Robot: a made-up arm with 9 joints. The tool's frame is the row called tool.
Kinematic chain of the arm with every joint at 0, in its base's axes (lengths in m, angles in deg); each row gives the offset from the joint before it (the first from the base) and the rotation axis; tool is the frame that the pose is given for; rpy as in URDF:
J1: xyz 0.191 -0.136 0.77 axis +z
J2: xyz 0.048 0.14 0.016 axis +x
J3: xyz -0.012 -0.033 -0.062 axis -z
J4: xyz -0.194 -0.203 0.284 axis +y
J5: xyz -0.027 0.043 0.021 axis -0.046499 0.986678 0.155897
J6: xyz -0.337 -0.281 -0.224 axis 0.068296 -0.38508 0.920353
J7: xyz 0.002 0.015 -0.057 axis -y
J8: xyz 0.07 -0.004 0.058 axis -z
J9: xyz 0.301 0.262 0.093 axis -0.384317 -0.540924 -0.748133
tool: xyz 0.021 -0.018 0.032 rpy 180 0 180
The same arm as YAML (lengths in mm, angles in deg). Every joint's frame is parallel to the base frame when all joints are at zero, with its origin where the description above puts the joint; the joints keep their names.
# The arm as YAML. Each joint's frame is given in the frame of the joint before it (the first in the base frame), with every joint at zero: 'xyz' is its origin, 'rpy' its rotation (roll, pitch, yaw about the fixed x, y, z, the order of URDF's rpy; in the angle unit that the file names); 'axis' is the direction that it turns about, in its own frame. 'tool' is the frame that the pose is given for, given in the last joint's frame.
units:
  length: mm
  angle: deg
joints:
  - name: J1
    type: revolute
    origin:
      xyz: [191.0, -136.0, 770.0]
      rpy: [0.0, 0.0, 0.0]
    axis: [0.0, 0.0, 1.0]
  - name: J2
    type: revolute
    origin:
      xyz: [48.0, 140.0, 16.0]
      rpy: [0.0, 0.0, 0.0]
    axis: [1.0, 0.0, 0.0]
  - name: J3
    type: revolute
    origin:
      xyz: [-12.0, -33.0, -62.0]
      rpy: [0.0, 0.0, 0.0]
    axis: [0.0, 0.0, -1.0]
  - name: J4
    type: revolute
    origin:
      xyz: [-194.0, -203.0, 284.0]
      rpy: [0.0, 0.0, 0.0]
    axis: [0.0, 1.0, 0.0]
  - name: J5
    type: revolute
    origin:
      xyz: [-27.0, 43.0, 21.0]
      rpy: [0.0, 0.0, 0.0]
    axis: [-0.046499, 0.986678, 0.155897]
  - name: J6
    type: revolute
    origin:
      xyz: [-337.0, -281.0, -224.0]
      rpy: [0.0, 0.0, 0.0]
    axis: [0.068296, -0.38508, 0.920353]
  - name: J7
    type: revolute
    origin:
      xyz: [2.0, 15.0, -57.0]
      rpy: [0.0, 0.0, 0.0]
    axis: [0.0, -1.0, 0.0]
  - name: J8
    type: revolute
    origin:
      xyz: [70.0, -4.0, 58.0]
      rpy: [0.0, 0.0, 0.0]
    axis: [0.0, 0.0, -1.0]
  - name: J9
    type: revolute
    origin:
      xyz: [301.0, 262.0, 93.0]
      rpy: [0.0, 0.0, 0.0]
    axis: [-0.384317, -0.540924, -0.748133]
tool:
  origin:
    xyz: [21.0, -18.0, 32.0]
    rpy: [180.0, 0.0, 180.0]

